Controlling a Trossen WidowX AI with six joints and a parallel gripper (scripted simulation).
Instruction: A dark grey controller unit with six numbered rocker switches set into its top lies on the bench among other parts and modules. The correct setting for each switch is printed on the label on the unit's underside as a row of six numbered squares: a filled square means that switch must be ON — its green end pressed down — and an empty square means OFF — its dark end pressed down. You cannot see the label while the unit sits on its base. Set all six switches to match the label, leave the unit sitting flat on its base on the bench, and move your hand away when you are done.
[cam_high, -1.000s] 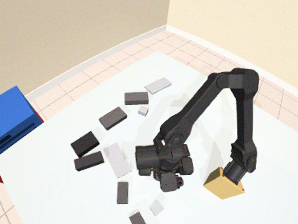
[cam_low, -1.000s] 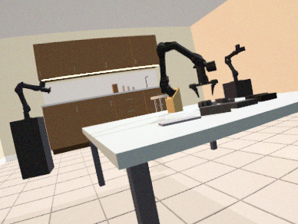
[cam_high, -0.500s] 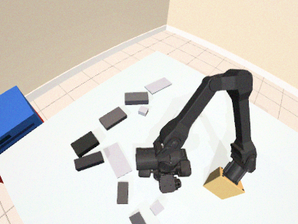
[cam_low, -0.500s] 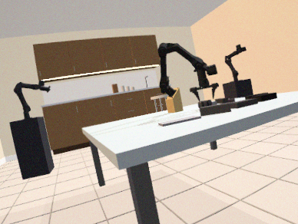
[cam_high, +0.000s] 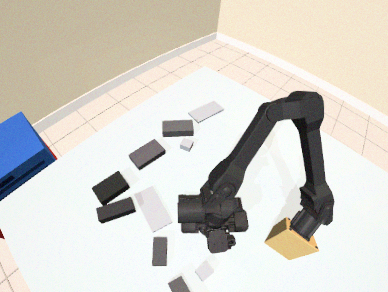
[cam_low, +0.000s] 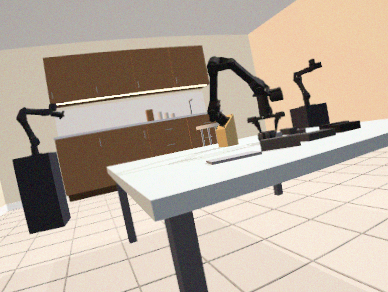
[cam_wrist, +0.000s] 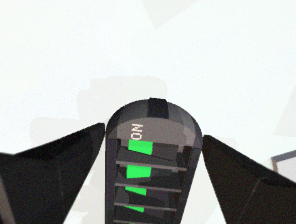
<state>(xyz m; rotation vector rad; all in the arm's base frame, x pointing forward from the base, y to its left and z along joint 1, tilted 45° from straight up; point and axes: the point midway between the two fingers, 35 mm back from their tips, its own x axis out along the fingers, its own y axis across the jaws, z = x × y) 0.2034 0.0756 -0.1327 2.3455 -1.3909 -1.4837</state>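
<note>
The pale block lies 10 cm to the left of my gripper tip, 8 cm behind it and 2 cm below it. From my gripper tip the other things lie so: pale plate (18 cm ahead, 9 cm to the left, 3 cm below).
</note>
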